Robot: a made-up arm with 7 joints. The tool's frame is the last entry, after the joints.
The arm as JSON. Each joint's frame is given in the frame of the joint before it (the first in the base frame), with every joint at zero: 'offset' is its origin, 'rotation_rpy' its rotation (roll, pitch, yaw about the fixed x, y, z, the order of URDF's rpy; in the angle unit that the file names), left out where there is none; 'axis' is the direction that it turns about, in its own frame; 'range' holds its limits. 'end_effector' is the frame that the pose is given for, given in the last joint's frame.
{
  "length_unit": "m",
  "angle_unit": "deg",
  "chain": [
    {
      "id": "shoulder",
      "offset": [
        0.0,
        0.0,
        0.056
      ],
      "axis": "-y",
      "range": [
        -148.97,
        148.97
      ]
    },
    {
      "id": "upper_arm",
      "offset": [
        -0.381,
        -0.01,
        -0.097
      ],
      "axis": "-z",
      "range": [
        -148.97,
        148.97
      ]
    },
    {
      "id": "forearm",
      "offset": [
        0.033,
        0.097,
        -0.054
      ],
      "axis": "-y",
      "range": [
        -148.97,
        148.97
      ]
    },
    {
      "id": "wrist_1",
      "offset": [
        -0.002,
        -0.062,
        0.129
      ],
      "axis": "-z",
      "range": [
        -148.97,
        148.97
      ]
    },
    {
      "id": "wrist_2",
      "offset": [
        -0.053,
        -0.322,
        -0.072
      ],
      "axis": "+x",
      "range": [
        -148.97,
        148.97
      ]
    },
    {
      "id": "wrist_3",
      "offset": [
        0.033,
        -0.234,
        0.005
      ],
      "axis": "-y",
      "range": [
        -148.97,
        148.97
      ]
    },
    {
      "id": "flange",
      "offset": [
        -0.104,
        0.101,
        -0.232
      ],
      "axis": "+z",
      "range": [
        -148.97,
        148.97
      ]
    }
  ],
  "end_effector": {
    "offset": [
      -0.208,
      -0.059,
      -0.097
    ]
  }
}
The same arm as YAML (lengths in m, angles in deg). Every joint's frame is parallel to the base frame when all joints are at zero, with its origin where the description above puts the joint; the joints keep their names.
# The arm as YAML. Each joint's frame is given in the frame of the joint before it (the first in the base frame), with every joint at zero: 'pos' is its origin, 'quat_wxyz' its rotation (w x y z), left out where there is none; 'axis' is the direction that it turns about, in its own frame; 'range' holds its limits. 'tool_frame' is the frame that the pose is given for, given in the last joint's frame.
length_unit: m
angle_unit: deg
joints:
  - joint: shoulder
    pos: [0.0, 0.0, 0.056]
    axis: [0.0, -1.0, 0.0]
    range: [-148.97, 148.97]
  - joint: upper_arm
    pos: [-0.381, -0.01, -0.097]
    axis: [0.0, 0.0, -1.0]
    range: [-148.97, 148.97]
  - joint: forearm
    pos: [0.033, 0.097, -0.054]
    axis: [0.0, -1.0, 0.0]
    range: [-148.97, 148.97]
  - joint: wrist_1
    pos: [-0.002, -0.062, 0.129]
    axis: [0.0, 0.0, -1.0]
    range: [-148.97, 148.97]
  - joint: wrist_2
    pos: [-0.053, -0.322, -0.072]
    axis: [1.0, 0.0, 0.0]
    range: [-148.97, 148.97]
  - joint: wrist_3
    pos: [0.033, -0.234, 0.005]
    axis: [0.0, -1.0, 0.0]
    range: [-148.97, 148.97]
  - joint: flange
    pos: [-0.104, 0.101, -0.232]
    axis: [0.0, 0.0, 1.0]
    range: [-148.97, 148.97]
tool_frame:
  pos: [-0.208, -0.059, -0.097]

